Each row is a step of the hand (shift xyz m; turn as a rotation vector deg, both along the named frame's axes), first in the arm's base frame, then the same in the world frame.
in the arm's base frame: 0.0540 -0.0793 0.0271 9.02 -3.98 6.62
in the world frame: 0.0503 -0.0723 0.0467 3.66 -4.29 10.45
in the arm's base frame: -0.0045 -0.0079 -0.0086 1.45 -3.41 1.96
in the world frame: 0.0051 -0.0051 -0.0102 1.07 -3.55 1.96
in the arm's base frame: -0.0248 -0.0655 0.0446 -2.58 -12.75 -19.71
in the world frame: -0.0203 -0.0803 0.0059 15.11 -5.35 -17.34
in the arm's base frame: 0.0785 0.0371 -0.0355 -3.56 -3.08 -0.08
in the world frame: 0.0625 0.0610 0.0343 -1.27 -3.46 -2.93
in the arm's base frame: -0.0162 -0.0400 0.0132 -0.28 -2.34 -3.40
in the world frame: -0.0045 -0.0444 -0.0070 2.77 -1.02 -2.89
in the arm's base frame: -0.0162 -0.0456 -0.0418 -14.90 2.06 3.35
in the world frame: 0.0315 -0.0304 -0.0466 -13.17 -2.03 -7.75
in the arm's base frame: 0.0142 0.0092 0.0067 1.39 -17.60 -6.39
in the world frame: 0.0023 0.0088 0.0158 11.46 -13.70 -5.78
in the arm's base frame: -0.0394 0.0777 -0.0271 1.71 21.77 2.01
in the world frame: -0.0396 0.0736 -0.0367 -8.16 19.63 5.37
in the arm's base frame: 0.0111 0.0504 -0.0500 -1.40 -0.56 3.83
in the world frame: 0.0198 0.0658 -0.0212 -3.12 -2.10 1.66
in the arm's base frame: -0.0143 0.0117 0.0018 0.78 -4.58 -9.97
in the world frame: -0.0154 0.0075 -0.0072 8.39 -0.60 -7.08
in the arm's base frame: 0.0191 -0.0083 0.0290 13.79 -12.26 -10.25
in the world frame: -0.0015 -0.0142 0.0327 20.45 -5.16 0.80
